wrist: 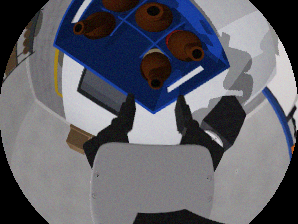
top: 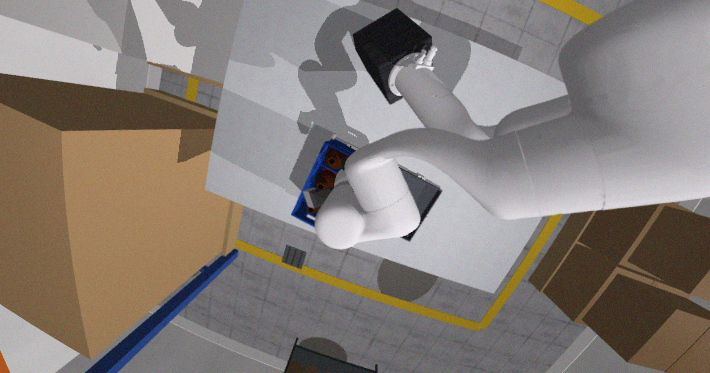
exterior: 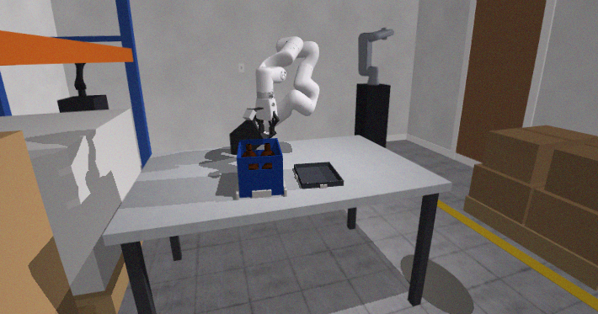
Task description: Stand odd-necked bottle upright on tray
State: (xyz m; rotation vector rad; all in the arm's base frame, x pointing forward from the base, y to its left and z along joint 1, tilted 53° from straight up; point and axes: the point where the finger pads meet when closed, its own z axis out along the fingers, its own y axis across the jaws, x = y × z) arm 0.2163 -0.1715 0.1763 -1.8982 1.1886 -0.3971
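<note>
Now: the glass bottle 140 mm below my hand, 90 mm to the right of it and 10 mm behind it. Round my hand: blue crate (140 mm below, 80 mm ahead, 50 mm to the right); then dark tray (230 mm to the left, 220 mm below, 80 mm ahead).
</note>
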